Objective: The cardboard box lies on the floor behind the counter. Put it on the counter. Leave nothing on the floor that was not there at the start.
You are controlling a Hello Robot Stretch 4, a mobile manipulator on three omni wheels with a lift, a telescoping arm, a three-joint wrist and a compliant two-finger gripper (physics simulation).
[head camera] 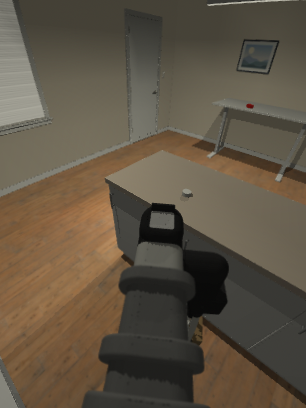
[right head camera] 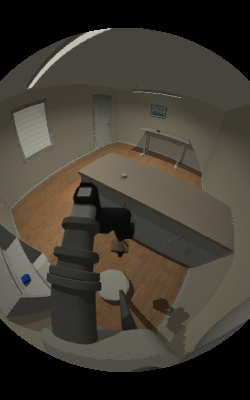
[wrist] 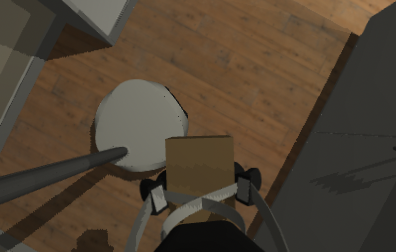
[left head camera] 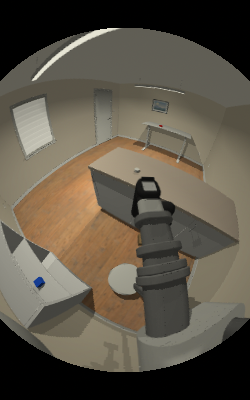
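Pixels of known places: gripper, fingertip midpoint: (wrist: 200, 179); robot's base, link origin: (right head camera: 112, 283) (wrist: 147, 126) (left head camera: 124, 278).
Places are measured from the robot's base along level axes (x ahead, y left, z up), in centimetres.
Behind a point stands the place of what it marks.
The brown cardboard box (wrist: 200, 155) {z 97.7, x 26.8, y -5.7 cm} (right head camera: 116, 247) {z 97.7, x 24.9, y -7.1 cm} is held off the floor between the fingers of my gripper (wrist: 200, 179) {z 93.7, x 26.4, y -8.7 cm}. In the head camera view a small part of the box (head camera: 198, 334) {z 97.7, x 24.6, y -12.0 cm} shows beside the arm; the arm hides the rest. The counter (head camera: 225, 210) {z 88.2, x 86.0, y -33.8 cm} (left head camera: 200, 192) {z 88.2, x 67.8, y -79.3 cm} (right head camera: 160, 192) {z 88.2, x 74.8, y -46.4 cm} has a beige top and grey sides. The box hangs on the cabinet-door side of the counter, outside its top edge. In the wrist view the counter's grey side (wrist: 350, 125) {z 38.1, x 78.1, y -9.2 cm} is at the right, apart from the box. The box's exact height against the top cannot be told.
A small white object (head camera: 187, 192) {z 90.6, x 96.2, y -13.7 cm} (left head camera: 137, 170) {z 89.8, x 95.3, y -14.2 cm} (right head camera: 124, 175) {z 90.1, x 95.8, y -14.4 cm} stands on the counter top. My round white base (left head camera: 121, 279) {z 18.7, x -0.2, y 4.4 cm} (right head camera: 113, 285) {z 18.7, x -0.8, y -2.3 cm} (wrist: 140, 117) {z 18.7, x 1.6, y 3.6 cm} is below the arm. A white cabinet (left head camera: 65, 282) {z 7.2, x -11.0, y 77.7 cm} with a blue block (left head camera: 39, 282) {z 69.3, x -8.7, y 72.9 cm} is at lower left. A white table (head camera: 280, 113) {z 92.2, x 314.9, y -163.9 cm} bears a red object (head camera: 249, 106) {z 94.5, x 333.8, y -122.7 cm}.
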